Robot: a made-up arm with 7 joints.
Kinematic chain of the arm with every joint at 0, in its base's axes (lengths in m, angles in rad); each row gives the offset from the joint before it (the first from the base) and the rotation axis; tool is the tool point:
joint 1: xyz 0 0 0 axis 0 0.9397 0.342
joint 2: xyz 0 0 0 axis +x
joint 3: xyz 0 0 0 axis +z
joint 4: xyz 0.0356 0 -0.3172 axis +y
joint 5: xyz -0.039 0 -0.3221 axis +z
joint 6: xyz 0 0 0 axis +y
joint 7: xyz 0 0 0 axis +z
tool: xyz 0 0 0
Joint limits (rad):
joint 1: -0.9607..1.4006
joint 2: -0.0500..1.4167
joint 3: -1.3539..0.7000
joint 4: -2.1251..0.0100
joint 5: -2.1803..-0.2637
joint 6: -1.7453..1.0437
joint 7: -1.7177..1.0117
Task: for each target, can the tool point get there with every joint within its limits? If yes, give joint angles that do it. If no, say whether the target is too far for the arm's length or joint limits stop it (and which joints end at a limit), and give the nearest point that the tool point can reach.
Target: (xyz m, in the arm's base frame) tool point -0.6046 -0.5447 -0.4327
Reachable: no: too far | nearest point -0.4417 -0.3361 -0.2936 | short by 0.299 m
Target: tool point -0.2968 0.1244 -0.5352
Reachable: yes | joints 0.8527 0.3017 -0.1769 -0.7210 -1.0426 -1.4668 0.2739
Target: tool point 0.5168 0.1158 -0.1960
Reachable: yes | joints -0.5491 0.3503 0.1265 -1.2334 -0.8002 0.4703 -0.3112
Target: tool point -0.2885 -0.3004 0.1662
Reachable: no: joint limits stop it (at a limit: joint 1, joint 3, joint 4) | nearest point -0.2537 -0.1979 -0.1951 | short by 0.377 m
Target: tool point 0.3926 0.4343 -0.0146
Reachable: yes | joints -0.3918 1.2121 0.1132 -1.0881 -1.4020 0.7383 -0.9043
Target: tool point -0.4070 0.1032 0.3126
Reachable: no: joint limits stop it (at a limit: joint 1, joint 4) | nearest point -0.5480 0.3274 0.0261 | short by 0.390 m
